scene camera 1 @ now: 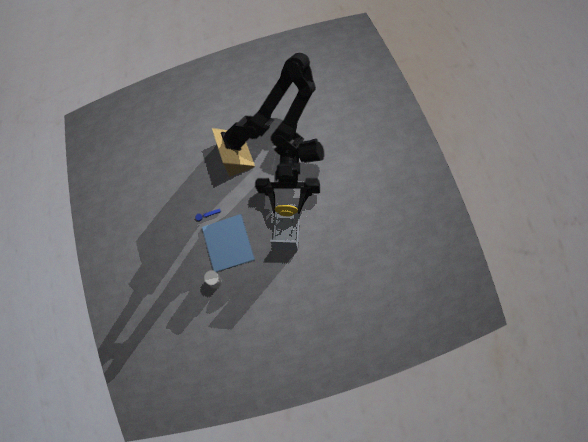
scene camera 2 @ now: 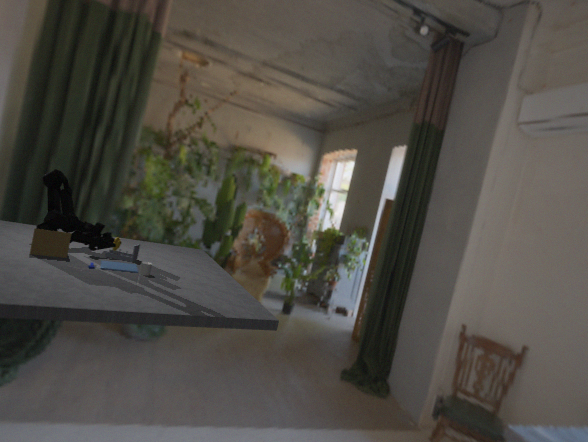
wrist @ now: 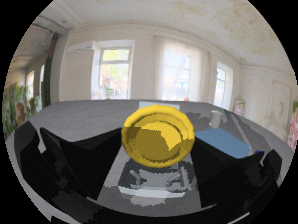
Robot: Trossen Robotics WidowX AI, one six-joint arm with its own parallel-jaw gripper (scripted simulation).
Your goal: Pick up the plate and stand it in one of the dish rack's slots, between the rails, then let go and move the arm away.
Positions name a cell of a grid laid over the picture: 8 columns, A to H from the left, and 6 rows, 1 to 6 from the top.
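Observation:
My gripper (scene camera 1: D3) carries a yellow plate; a grey dish rack (scene camera 1: D4) and a blue flat board (scene camera 1: D4) are present as well. In the wrist view, the plate (wrist: E4) appears with my gripper (wrist: E4), the rack (wrist: D5) and the board (wrist: F4).

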